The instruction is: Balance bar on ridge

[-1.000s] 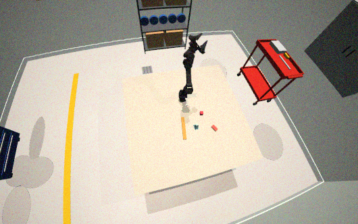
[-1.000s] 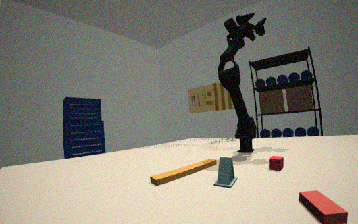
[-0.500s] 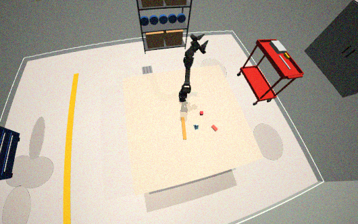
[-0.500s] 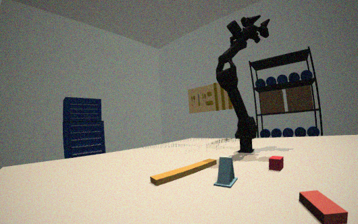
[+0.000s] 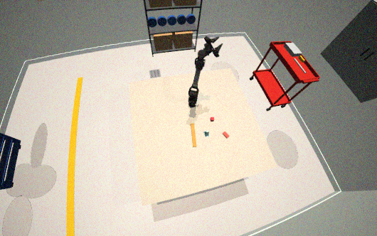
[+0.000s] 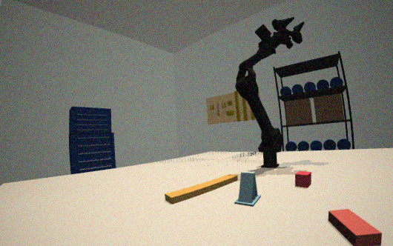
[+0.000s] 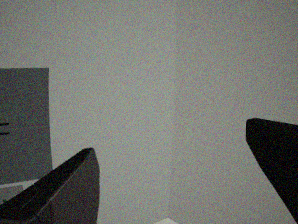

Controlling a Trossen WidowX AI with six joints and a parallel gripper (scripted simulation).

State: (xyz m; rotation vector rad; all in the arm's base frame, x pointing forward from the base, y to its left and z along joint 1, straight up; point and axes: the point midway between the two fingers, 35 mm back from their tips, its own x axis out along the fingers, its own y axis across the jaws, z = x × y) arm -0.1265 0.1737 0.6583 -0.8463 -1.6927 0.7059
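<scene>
My gripper tip is now 470 mm short of the orange bar, 280 mm to the left of it and 670 mm above it. From my gripper tip the other things lie so: red cube: 350 mm ahead, 50 mm to the right, 660 mm below; then flat red block: 550 mm ahead, 40 mm to the left, 670 mm below.
</scene>
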